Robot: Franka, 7 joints.
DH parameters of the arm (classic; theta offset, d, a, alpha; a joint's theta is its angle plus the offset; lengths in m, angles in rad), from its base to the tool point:
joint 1: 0 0.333 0 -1.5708
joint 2: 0 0 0 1.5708
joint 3: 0 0.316 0.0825 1.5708
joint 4: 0 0 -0.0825 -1.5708
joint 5: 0 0.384 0 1.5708
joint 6: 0 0 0.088 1.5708
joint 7: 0 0.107 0 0
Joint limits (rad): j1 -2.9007..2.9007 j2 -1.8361..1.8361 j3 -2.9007..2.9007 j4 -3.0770..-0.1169 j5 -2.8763..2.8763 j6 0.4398..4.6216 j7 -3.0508..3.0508
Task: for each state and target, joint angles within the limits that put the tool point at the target. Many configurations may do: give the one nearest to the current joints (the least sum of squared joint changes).
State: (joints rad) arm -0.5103 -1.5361 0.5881 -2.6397 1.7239 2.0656 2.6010
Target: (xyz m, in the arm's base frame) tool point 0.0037 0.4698 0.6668
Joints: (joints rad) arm -0.3787 -1.7218 0.7854 -2.1470 1.7795 2.0098 2.6010
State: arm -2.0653 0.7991 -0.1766 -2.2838 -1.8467 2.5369 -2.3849
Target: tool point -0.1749 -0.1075 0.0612
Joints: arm -2.1328 0.4450 -0.3555 -2.8717 -1.8716 2.5557 -2.3849
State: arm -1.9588 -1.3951 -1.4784 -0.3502 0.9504 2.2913 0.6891
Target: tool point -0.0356 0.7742 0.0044
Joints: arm -1.9857 -1.8361 -1.9898 -0.7111 0.9141 2.2995 0.6891
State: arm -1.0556 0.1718 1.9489 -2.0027 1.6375 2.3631 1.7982
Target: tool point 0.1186 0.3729 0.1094
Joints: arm -1.0291 -0.5166 2.3701 -2.5426 1.6212 2.2868 1.7982
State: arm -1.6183 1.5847 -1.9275 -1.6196 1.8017 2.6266 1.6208
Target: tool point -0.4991 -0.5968 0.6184
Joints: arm -1.7170 1.4331 -1.9911 -0.9213 1.7791 2.5197 1.6208
